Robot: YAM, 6 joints.
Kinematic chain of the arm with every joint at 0, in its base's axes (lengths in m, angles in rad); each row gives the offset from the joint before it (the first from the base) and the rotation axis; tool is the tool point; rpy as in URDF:
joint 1: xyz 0 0 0.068 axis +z
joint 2: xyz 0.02 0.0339 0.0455 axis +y
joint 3: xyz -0.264 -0.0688 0 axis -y
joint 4: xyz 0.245 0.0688 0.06 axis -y
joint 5: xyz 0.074 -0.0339 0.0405 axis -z
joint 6: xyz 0.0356 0 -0.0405 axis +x
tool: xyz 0 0 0 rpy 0 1.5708 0
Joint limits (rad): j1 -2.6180..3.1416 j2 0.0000..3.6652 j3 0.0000..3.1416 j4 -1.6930..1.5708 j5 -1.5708..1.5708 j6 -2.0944..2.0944
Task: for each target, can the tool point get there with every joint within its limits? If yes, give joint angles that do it. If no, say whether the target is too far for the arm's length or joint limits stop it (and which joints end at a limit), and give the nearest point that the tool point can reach.
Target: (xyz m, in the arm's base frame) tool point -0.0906 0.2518 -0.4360
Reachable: no: joint limits stop it (at a limit: joint 2) | nearest point -0.0897 0.2494 -0.3800 | short by 0.056 m
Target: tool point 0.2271 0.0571 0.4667
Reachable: yes | joints 0.3140 1.1987 1.0327 1.1567 0.4598 -0.8899
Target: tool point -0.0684 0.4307 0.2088
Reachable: yes | joints 1.7057 2.2883 2.0648 -1.4382 -0.2799 -0.9672
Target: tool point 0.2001 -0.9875 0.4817
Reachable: no: too far | nearest point 0.1204 -0.5943 0.3321 | short by 0.428 m
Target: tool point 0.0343 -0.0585 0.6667
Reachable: yes | joints -0.5193 1.2015 2.0508 0.5169 1.2519 -0.2442
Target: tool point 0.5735 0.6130 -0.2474
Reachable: no: too far | nearest point 0.4050 0.4329 -0.1388 | short by 0.270 m
